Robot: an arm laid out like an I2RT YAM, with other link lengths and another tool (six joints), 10 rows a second.
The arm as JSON. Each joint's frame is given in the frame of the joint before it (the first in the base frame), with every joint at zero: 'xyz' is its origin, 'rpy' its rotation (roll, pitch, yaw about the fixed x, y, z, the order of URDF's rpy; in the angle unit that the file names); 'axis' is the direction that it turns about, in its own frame. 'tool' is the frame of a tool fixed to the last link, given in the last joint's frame.
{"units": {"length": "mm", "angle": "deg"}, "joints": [
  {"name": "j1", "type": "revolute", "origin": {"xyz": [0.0, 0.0, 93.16], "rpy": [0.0, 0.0, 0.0]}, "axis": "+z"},
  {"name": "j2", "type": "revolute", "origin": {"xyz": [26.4, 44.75, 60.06], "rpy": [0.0, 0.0, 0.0]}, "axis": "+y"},
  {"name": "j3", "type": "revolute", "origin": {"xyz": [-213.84, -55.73, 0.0], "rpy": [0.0, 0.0, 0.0]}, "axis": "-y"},
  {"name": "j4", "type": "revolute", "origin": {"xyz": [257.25, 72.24, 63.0], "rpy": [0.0, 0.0, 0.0]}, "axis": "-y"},
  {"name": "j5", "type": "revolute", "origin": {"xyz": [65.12, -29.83, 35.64], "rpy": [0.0, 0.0, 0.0]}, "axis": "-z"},
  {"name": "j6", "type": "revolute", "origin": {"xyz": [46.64, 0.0, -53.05], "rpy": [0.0, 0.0, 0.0]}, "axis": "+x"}
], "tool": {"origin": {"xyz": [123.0, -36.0, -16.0], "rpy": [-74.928, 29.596, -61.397]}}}
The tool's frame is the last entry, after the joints.
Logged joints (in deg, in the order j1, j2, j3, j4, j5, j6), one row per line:
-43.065, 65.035, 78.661, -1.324, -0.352, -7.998
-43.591, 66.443, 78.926, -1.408, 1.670, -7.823
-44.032, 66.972, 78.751, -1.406, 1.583, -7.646
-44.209, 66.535, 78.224, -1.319, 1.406, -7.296
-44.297, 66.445, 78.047, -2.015, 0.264, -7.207
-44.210, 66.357, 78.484, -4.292, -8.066, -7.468
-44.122, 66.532, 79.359, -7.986, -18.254, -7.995
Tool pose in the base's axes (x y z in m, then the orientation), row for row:
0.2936, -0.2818, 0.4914, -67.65, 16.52, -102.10
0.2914, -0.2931, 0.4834, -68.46, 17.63, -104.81
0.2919, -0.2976, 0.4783, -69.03, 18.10, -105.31
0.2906, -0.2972, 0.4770, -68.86, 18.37, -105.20
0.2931, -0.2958, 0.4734, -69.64, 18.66, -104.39
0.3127, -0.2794, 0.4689, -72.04, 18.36, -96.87
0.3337, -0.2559, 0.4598, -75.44, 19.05, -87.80
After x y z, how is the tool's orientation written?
As angles about the fixed x, y, z axes (roll, pitch, yaw), in degrees.
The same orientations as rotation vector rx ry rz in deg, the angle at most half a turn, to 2 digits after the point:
-33.96, 67.45, -78.93
-32.15, 69.72, -80.10
-31.87, 70.56, -79.91
-31.57, 70.50, -79.74
-32.31, 70.85, -78.46
-38.34, 69.07, -71.08
-45.09, 67.21, -61.35

